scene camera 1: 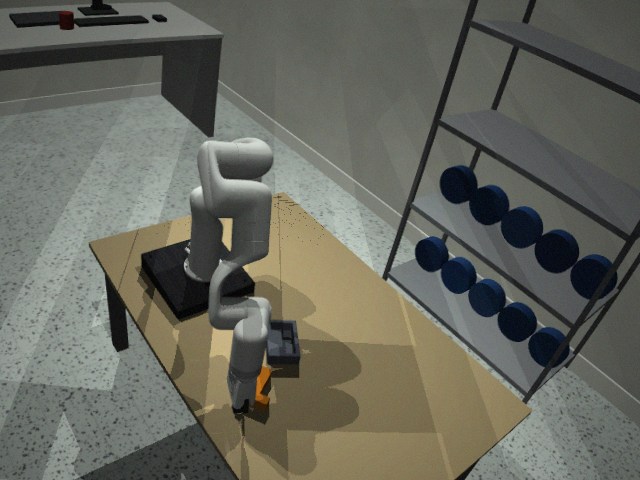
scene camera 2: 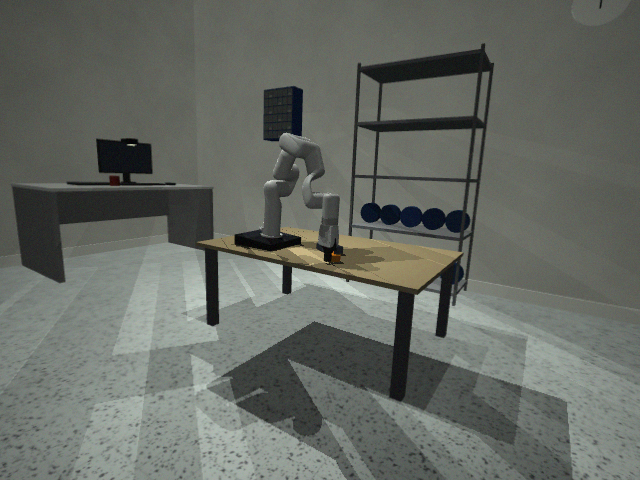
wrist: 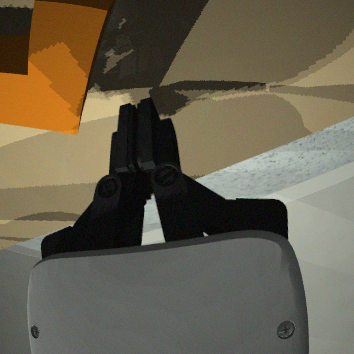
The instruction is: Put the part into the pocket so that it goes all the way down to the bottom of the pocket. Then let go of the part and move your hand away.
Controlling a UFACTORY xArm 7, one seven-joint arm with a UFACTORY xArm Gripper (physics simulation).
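Seen in the pictures: gripper, between the fingertips: (scene camera 1: 238, 409) (scene camera 2: 327, 261) (wrist: 144, 118); arm's base, origin of its link: (scene camera 1: 203, 267) (scene camera 2: 271, 235).
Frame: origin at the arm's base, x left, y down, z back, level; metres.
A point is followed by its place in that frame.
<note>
The orange part (scene camera 1: 263, 382) {x -0.151, y 0.017, z -0.438 m} (scene camera 2: 336, 257) {x -0.201, y 0.025, z -0.476 m} (wrist: 60, 95) {x -0.200, y 0.017, z -0.455 m} lies on the table, partly hidden behind the arm in scene camera 1 and cut off at the upper left of the wrist view. The grey tray with the pocket (scene camera 1: 297, 355) {x -0.017, y 0.011, z -0.434 m} stands behind the part, apart from it, and is partly hidden by the arm. My gripper (scene camera 1: 240, 411) {x -0.248, y 0.037, z -0.450 m} (scene camera 2: 327, 259) {x -0.248, y 0.037, z -0.450 m} (wrist: 144, 118) {x -0.248, y 0.037, z -0.450 m} is shut with nothing between its fingers. It is low near the table top, beside the part and on the side of the near long table edge. In the wrist view the fingertips are to the right of the part, with a gap between.
The wooden table (scene camera 1: 361, 320) {x 0.274, y 0.047, z -0.448 m} (scene camera 2: 403, 271) {x -0.201, y 0.047, z -0.789 m} carries the arm's black base plate (scene camera 1: 175, 294) {x -0.139, y 0.008, z -0.040 m} (scene camera 2: 253, 240) {x -0.151, y 0.007, z 0.020 m}. The table's long edge runs close to the gripper. A shelf rack (scene camera 1: 439, 111) with blue discs stands beyond the far side. A desk (scene camera 1: 191, 38) with a red cup (scene camera 1: 66, 20) stands further back.
</note>
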